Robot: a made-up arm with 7 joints. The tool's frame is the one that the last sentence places.
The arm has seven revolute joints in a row. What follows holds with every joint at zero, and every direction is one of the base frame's.
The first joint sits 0.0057 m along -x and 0.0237 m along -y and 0.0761 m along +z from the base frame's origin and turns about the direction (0, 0.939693, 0.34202), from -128.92 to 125.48 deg.
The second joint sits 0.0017 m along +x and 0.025 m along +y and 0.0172 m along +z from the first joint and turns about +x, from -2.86 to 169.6 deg.
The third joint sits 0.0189 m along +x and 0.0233 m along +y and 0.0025 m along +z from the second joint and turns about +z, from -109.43 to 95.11 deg.
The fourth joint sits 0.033 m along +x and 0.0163 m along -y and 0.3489 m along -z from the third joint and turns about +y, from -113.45 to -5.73 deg.
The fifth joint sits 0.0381 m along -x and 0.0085 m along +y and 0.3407 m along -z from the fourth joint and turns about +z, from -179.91 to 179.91 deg.
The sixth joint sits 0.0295 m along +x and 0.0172 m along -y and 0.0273 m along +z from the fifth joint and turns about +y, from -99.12 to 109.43 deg.
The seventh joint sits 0.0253 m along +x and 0.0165 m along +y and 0.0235 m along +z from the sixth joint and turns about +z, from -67.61 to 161 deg.
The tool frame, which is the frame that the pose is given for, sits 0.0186 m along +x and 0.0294 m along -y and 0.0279 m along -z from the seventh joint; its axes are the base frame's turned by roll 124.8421, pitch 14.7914 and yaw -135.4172 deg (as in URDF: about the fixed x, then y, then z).
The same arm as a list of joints. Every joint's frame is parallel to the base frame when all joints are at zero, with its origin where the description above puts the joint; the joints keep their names.
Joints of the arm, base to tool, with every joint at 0 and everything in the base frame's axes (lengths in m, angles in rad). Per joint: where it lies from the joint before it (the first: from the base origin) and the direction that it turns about. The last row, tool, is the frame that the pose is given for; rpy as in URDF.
joint 1: offset -0.0057 -0.0237 0.0761 axis 0 0.9397 0.342
joint 2: offset 0.0017 0.025 0.0172 axis +x
joint 3: offset 0.0189 0.0233 0.0025 axis +z
joint 4: offset 0.033 -0.0163 -0.3489 axis +y
joint 5: offset -0.0381 0.0085 -0.3407 axis +z
joint 6: offset 0.0295 -0.0172 0.0273 axis +y
joint 7: offset 0.0253 0.0165 0.0235 axis +z
tool: offset 0.0186 -0.0294 -0.0279 rpy 2.1789 0.2582 -2.3635
Joint limits (rad, base to tool): -2.2501..2.19 -0.0499..2.9601 -1.9099..1.66 -1.9801..-0.1 -3.14..3.14 -1.73..1.9099 -1.18..2.81

